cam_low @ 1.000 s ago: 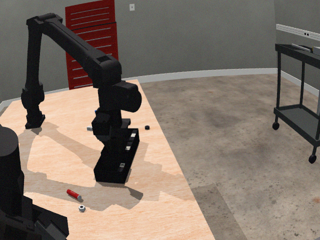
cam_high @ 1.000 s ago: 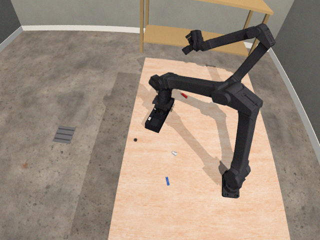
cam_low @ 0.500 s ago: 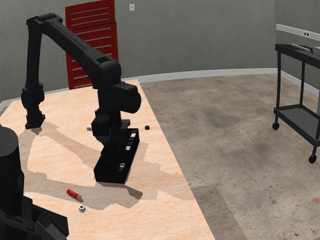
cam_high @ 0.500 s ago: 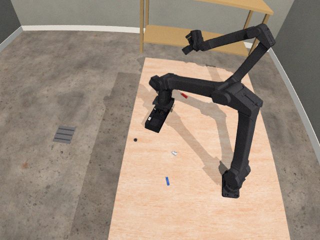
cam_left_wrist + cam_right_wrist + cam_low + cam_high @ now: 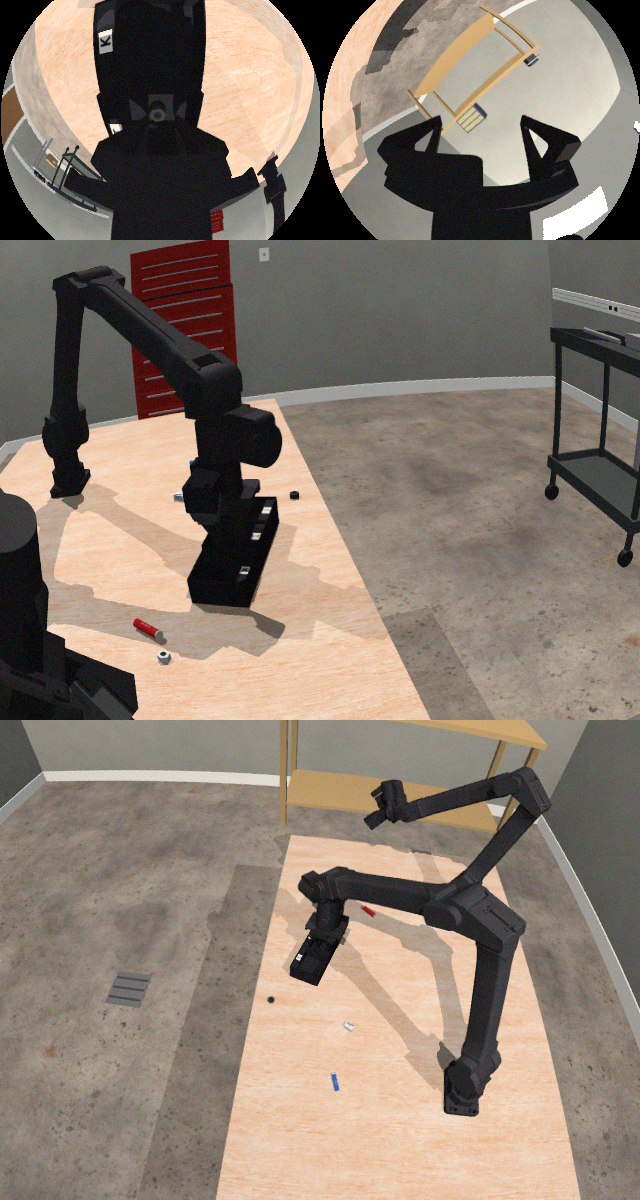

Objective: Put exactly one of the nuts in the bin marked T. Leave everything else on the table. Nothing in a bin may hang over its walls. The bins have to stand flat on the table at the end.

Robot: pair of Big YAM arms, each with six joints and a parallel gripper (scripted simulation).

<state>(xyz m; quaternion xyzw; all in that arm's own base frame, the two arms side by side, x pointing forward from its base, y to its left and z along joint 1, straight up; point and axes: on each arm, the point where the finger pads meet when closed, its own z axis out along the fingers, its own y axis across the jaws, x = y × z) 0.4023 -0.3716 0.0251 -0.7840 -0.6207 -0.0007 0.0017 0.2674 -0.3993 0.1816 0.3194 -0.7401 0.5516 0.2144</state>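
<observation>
My left hand is 10 mm to the left of the black bin and 10 mm short of it. From my left hand the other things lie so: grey nut 250 mm to the right, 80 mm behind, 20 mm below; then blue cylinder 390 mm to the left, 100 mm behind, 20 mm below; then red cylinder 200 mm to the right, 110 mm behind, 20 mm below.
</observation>
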